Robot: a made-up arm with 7 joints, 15 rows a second.
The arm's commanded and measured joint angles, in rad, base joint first. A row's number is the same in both.
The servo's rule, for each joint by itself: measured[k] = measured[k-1] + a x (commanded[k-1-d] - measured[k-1]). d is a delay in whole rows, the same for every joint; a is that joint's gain. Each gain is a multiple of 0.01, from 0.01 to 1. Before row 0 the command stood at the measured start. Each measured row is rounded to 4 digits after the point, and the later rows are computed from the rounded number. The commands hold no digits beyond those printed.
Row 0, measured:
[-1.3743 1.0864 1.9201 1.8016 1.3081 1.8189 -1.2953]
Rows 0 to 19, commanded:
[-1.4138 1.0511 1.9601 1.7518 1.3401 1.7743 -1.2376]
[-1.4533 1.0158 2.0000 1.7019 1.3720 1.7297 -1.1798]
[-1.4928 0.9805 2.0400 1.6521 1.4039 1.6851 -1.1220]
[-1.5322 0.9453 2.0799 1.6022 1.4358 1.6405 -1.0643]
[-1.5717 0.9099 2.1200 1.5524 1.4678 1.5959 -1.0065]
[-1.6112 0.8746 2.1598 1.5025 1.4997 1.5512 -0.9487]
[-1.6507 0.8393 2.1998 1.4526 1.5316 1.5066 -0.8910]
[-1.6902 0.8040 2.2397 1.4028 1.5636 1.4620 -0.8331]
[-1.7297 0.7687 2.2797 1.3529 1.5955 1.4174 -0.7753]
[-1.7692 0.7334 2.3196 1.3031 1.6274 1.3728 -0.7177]
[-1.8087 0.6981 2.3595 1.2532 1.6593 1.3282 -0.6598]
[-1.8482 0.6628 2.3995 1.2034 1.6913 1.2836 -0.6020]
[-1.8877 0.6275 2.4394 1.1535 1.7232 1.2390 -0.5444]
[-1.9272 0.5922 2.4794 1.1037 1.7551 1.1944 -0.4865]
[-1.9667 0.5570 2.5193 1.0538 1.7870 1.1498 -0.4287]
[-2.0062 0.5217 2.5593 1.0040 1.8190 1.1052 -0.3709]
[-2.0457 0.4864 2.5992 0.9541 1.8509 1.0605 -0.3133]
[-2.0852 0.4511 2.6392 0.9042 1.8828 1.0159 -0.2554]
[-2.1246 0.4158 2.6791 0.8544 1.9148 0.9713 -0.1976]
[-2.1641 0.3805 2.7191 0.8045 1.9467 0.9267 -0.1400]
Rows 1 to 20, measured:
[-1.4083 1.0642 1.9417 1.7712 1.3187 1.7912 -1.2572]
[-1.4470 1.0337 1.9732 1.7289 1.3363 1.7531 -1.2061]
[-1.4864 1.0002 2.0093 1.6821 1.3586 1.7109 -1.1506]
[-1.5258 0.9656 2.0474 1.6334 1.3841 1.6673 -1.0936]
[-1.5653 0.9305 2.0866 1.5840 1.4117 1.6230 -1.0361]
[-1.6048 0.8953 2.1261 1.5343 1.4407 1.5785 -0.9784]
[-1.6443 0.8600 2.1659 1.4845 1.4707 1.5339 -0.9207]
[-1.6838 0.8247 2.2058 1.4347 1.5014 1.4893 -0.8629]
[-1.7233 0.7894 2.2457 1.3848 1.5325 1.4447 -0.8051]
[-1.7628 0.7541 2.2856 1.3350 1.5638 1.4001 -0.7474]
[-1.8023 0.7188 2.3255 1.2851 1.5953 1.3555 -0.6896]
[-1.8418 0.6835 2.3655 1.2353 1.6270 1.3109 -0.6318]
[-1.8813 0.6482 2.4054 1.1854 1.6587 1.2663 -0.5741]
[-1.9208 0.6129 2.4454 1.1356 1.6905 1.2217 -0.5163]
[-1.9603 0.5777 2.4853 1.0857 1.7223 1.1771 -0.4585]
[-1.9998 0.5424 2.5253 1.0359 1.7542 1.1325 -0.4007]
[-2.0393 0.5071 2.5652 0.9860 1.7861 1.0879 -0.3430]
[-2.0788 0.4718 2.6052 0.9361 1.8180 1.0433 -0.2852]
[-2.1182 0.4365 2.6451 0.8863 1.8499 0.9987 -0.2274]
[-2.1577 0.4012 2.6851 0.8364 1.8818 0.9541 -0.1697]
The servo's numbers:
d 0
a 0.86 0.63 0.54 0.61 0.33 0.62 0.66

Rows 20 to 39, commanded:
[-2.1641 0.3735 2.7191 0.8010 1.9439 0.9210 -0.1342]
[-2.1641 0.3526 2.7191 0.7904 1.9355 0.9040 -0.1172]
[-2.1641 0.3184 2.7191 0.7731 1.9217 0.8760 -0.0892]
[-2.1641 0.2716 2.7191 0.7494 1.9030 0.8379 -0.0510]
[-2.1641 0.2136 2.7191 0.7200 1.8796 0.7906 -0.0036]
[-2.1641 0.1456 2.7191 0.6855 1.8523 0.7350 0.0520]
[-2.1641 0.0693 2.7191 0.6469 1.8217 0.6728 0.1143]
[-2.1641 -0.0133 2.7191 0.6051 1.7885 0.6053 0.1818]
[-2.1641 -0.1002 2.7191 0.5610 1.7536 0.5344 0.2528]
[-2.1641 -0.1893 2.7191 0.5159 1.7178 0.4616 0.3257]
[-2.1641 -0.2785 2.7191 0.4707 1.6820 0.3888 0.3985]
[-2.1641 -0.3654 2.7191 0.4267 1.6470 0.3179 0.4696]
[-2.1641 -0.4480 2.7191 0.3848 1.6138 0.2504 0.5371]
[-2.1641 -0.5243 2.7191 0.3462 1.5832 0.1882 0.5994]
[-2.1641 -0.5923 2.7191 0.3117 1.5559 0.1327 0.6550]
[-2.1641 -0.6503 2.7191 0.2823 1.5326 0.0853 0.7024]
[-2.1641 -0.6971 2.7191 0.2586 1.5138 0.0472 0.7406]
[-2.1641 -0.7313 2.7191 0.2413 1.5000 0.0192 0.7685]
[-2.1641 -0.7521 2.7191 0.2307 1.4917 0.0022 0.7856]
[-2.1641 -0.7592 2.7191 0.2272 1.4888 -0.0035 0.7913]
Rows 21 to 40, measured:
[-2.1632 0.3837 2.7035 0.8148 1.9023 0.9336 -0.1463]
[-2.1640 0.3641 2.7119 0.7999 1.9133 0.9152 -0.1271]
[-2.1641 0.3353 2.7158 0.7836 1.9161 0.8909 -0.1021]
[-2.1641 0.2952 2.7176 0.7627 1.9118 0.8580 -0.0684]
[-2.1641 0.2438 2.7184 0.7367 1.9012 0.8162 -0.0256]
[-2.1641 0.1819 2.7188 0.7055 1.8851 0.7659 0.0256]
[-2.1641 0.1110 2.7190 0.6698 1.8642 0.7082 0.0841]
[-2.1641 0.0327 2.7191 0.6303 1.8392 0.6444 0.1486]
[-2.1641 -0.0510 2.7191 0.5880 1.8110 0.5762 0.2174]
[-2.1641 -0.1381 2.7191 0.5440 1.7802 0.5051 0.2889]
[-2.1641 -0.2266 2.7191 0.4993 1.7478 0.4330 0.3612]
[-2.1641 -0.3140 2.7191 0.4550 1.7145 0.3616 0.4327]
[-2.1641 -0.3984 2.7191 0.4122 1.6813 0.2927 0.5016]
[-2.1641 -0.4777 2.7191 0.3719 1.6489 0.2279 0.5661]
[-2.1641 -0.5499 2.7191 0.3352 1.6182 0.1689 0.6248]
[-2.1641 -0.6132 2.7191 0.3029 1.5900 0.1171 0.6760]
[-2.1641 -0.6661 2.7191 0.2759 1.5649 0.0738 0.7186]
[-2.1641 -0.7072 2.7191 0.2548 1.5435 0.0399 0.7515]
[-2.1641 -0.7355 2.7191 0.2401 1.5264 0.0165 0.7740]
[-2.1641 -0.7504 2.7191 0.2322 1.5140 0.0041 0.7854]

